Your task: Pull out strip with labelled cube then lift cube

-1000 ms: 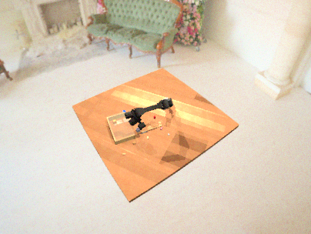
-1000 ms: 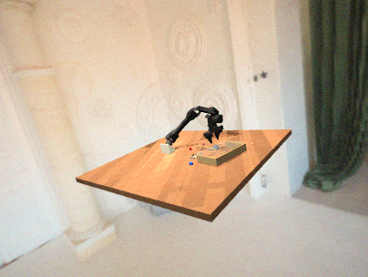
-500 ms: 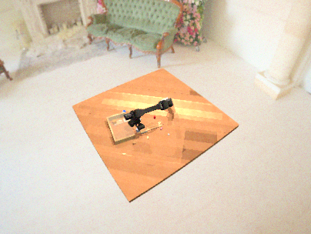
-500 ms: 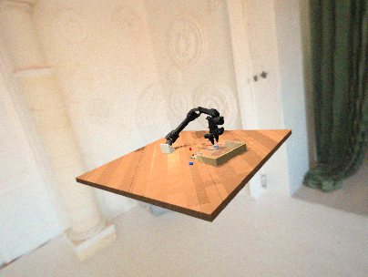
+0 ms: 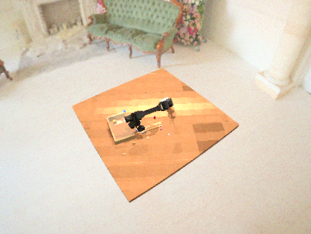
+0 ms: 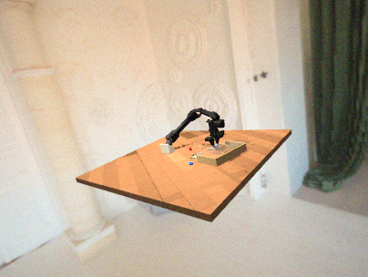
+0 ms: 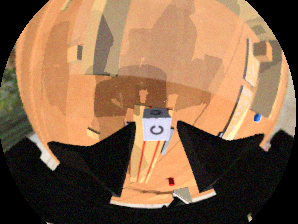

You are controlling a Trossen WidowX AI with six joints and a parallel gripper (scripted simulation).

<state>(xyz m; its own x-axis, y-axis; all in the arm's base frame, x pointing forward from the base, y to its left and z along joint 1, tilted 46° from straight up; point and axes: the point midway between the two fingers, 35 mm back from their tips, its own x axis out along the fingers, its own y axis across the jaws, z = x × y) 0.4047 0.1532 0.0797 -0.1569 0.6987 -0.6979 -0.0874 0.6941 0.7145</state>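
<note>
My gripper tip is right at the grey labelled cube. The rest, counted from my gripper tip: pale strip (110 mm behind, 20 mm below, 10 mm to the left); then small red piece (220 mm behind, 80 mm to the right, 10 mm below); then small blue piece (310 mm to the right, 20 mm below, 10 mm ahead).
</note>
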